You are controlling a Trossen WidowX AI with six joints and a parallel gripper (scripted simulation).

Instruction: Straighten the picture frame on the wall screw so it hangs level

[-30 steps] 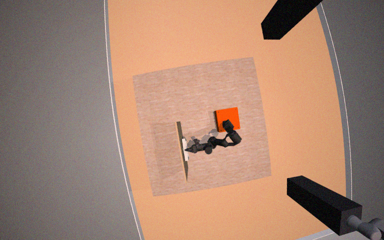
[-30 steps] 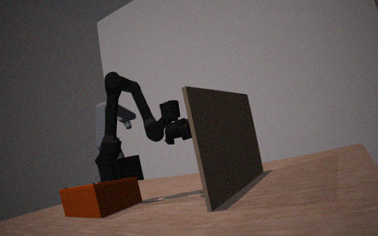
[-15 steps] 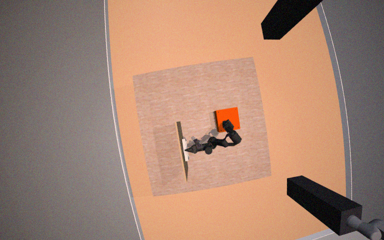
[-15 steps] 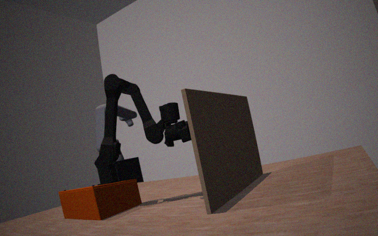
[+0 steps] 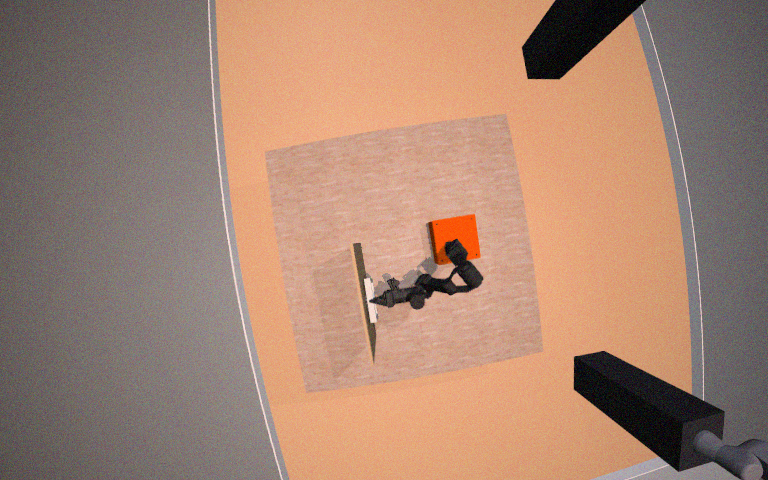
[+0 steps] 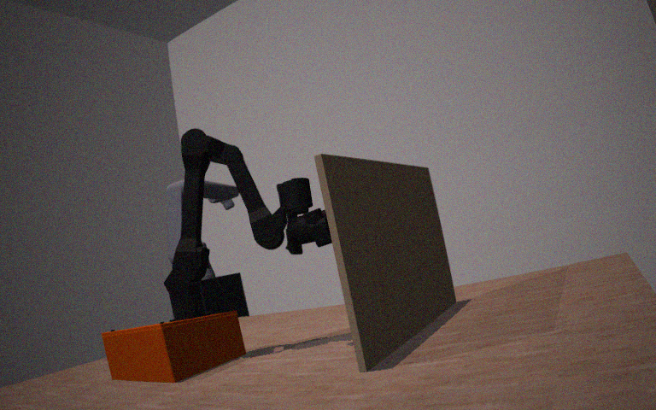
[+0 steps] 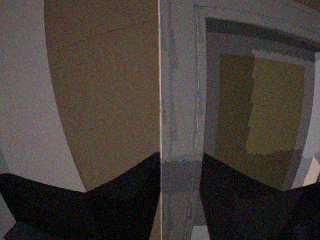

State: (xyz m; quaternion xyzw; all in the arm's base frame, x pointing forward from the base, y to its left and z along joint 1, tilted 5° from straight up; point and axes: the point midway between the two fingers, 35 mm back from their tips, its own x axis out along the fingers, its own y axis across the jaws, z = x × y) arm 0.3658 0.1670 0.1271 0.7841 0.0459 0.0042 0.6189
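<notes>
Right now my gripper tip is 1 cm to the right of the picture frame and 5 cm above it. Round my gripper tip: wall panel: 2 cm ahead, 7 cm below.
</notes>
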